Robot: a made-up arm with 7 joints.
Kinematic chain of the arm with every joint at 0, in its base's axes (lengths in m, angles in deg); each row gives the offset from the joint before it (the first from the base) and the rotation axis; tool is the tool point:
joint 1: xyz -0.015 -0.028 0.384 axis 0 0.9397 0.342
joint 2: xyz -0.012 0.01 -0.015 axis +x
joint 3: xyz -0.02 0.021 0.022 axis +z
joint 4: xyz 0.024 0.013 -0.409 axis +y
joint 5: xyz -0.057 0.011 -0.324 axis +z
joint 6: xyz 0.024 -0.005 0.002 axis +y
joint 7: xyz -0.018 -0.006 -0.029 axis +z
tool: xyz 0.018 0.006 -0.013
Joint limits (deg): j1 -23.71..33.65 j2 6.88..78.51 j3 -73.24..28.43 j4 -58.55..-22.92 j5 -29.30..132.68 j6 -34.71..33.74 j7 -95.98..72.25
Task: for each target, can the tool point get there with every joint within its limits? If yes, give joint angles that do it. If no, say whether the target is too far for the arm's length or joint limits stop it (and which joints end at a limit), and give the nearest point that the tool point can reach.
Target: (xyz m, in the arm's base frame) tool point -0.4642 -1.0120 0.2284
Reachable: no: too far | nearest point -0.2752 -0.2530 -0.1961 | short by 0.890 m
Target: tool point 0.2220 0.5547 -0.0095
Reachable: yes | joints -5.49 46.37 12.72 -43.04 106.62 6.44 8.84
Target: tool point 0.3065 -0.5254 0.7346
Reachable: no: joint limits stop it (at a limit: joint 1, joint 2, joint 4, joint 6) | nearest point 0.4009 -0.1815 -0.1028 | short by 0.910 m
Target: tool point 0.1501 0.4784 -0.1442
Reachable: yes | joints -8.08 51.42 -61.11 -31.11 -1.09 27.47 45.71
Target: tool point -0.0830 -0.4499 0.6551
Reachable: no: joint limits stop it (at a limit: joint 1, joint 2, joint 3, joint 4, joint 6) | nearest point -0.2518 -0.2512 -0.1944 | short by 0.889 m
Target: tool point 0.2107 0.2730 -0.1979
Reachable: yes | joints 4.54 25.51 -7.96 -54.61 52.83 -13.03 -30.31
